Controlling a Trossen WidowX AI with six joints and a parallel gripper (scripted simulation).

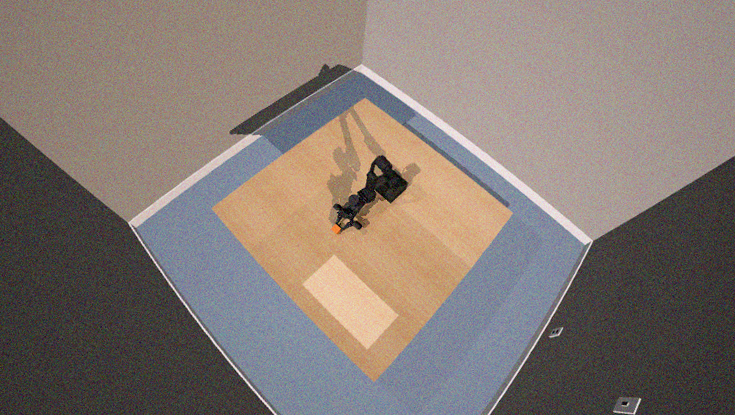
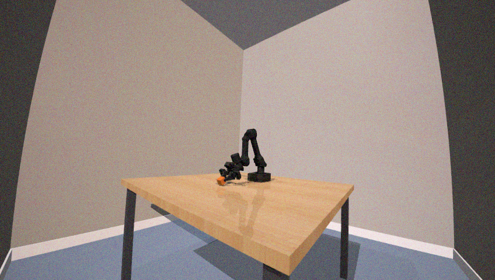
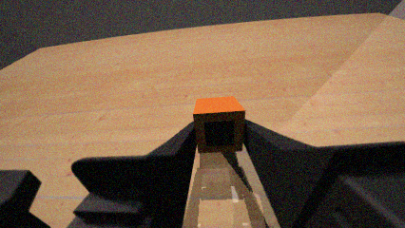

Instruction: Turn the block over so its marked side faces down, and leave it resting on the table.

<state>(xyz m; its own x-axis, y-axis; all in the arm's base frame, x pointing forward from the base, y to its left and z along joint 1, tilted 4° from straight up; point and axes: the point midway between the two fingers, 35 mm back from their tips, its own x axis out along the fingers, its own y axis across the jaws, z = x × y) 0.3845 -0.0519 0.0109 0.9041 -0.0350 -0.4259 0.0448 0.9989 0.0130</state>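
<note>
My gripper tip is now 1 cm past the orange block.
</note>
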